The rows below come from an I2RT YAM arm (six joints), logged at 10 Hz.
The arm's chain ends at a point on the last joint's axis. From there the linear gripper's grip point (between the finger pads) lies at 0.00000 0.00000 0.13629 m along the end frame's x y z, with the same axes.
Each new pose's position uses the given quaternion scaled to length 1; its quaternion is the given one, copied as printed.
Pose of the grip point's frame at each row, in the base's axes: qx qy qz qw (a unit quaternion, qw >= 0); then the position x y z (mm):
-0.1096 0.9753 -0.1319 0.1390 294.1 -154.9 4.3
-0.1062 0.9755 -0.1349 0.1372 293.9 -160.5 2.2
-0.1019 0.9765 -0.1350 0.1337 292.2 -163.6 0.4
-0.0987 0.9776 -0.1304 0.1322 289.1 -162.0 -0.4
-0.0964 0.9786 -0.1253 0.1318 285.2 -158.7 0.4
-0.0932 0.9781 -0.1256 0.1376 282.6 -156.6 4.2
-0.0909 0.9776 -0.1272 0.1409 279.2 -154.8 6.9
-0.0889 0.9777 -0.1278 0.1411 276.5 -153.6 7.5
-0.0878 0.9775 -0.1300 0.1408 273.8 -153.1 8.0
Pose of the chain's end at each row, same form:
-0.1096 0.9753 -0.1319 0.1390 253.2 -124.0 130.6
-0.1062 0.9755 -0.1349 0.1372 253.5 -128.6 128.4
-0.1019 0.9765 -0.1350 0.1337 252.9 -131.4 126.9
-0.0987 0.9776 -0.1304 0.1322 250.4 -130.8 126.5
-0.0964 0.9786 -0.1253 0.1318 246.8 -128.7 127.7
-0.0932 0.9781 -0.1256 0.1376 242.7 -126.6 131.0
-0.0909 0.9776 -0.1272 0.1409 238.5 -124.4 133.4
-0.0889 0.9777 -0.1278 0.1411 235.8 -123.0 133.9
-0.0878 0.9775 -0.1300 0.1408 233.2 -121.8 134.3

